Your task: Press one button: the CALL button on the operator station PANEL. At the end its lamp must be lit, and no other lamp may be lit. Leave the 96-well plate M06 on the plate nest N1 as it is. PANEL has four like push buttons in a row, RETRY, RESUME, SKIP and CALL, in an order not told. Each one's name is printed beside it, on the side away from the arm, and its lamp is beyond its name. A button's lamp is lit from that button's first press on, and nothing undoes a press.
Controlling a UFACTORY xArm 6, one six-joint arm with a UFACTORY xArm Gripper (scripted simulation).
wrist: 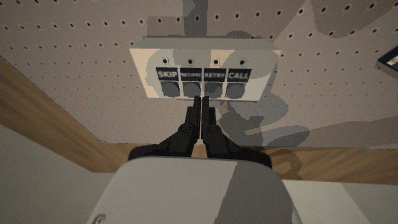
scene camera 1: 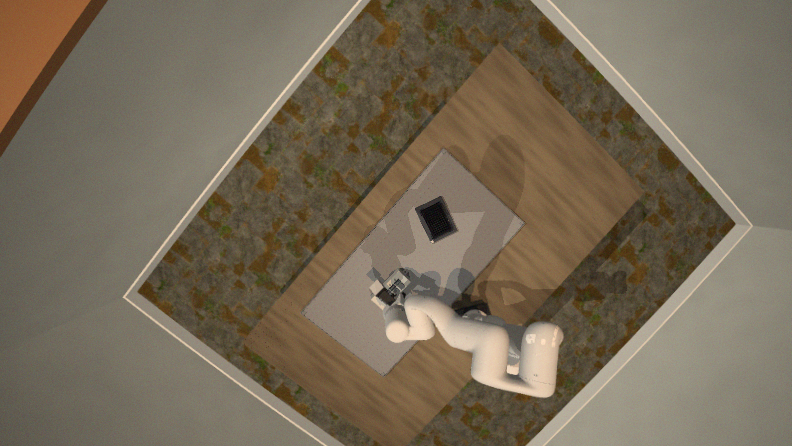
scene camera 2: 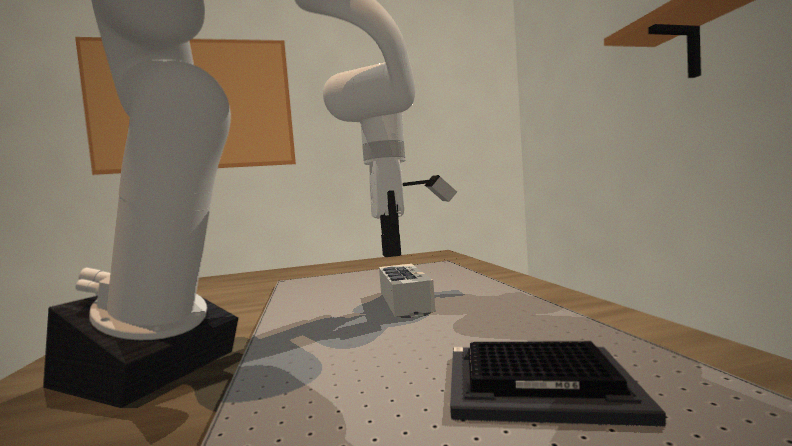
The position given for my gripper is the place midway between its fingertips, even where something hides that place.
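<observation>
Visible: my gripper (scene camera 2: 392,256), which also appears at (wrist: 201,105); a black 96-well plate M06 (scene camera 2: 561,369); an operator station panel (wrist: 250,61). The black 96-well plate M06 is out of frame in the wrist view.
</observation>
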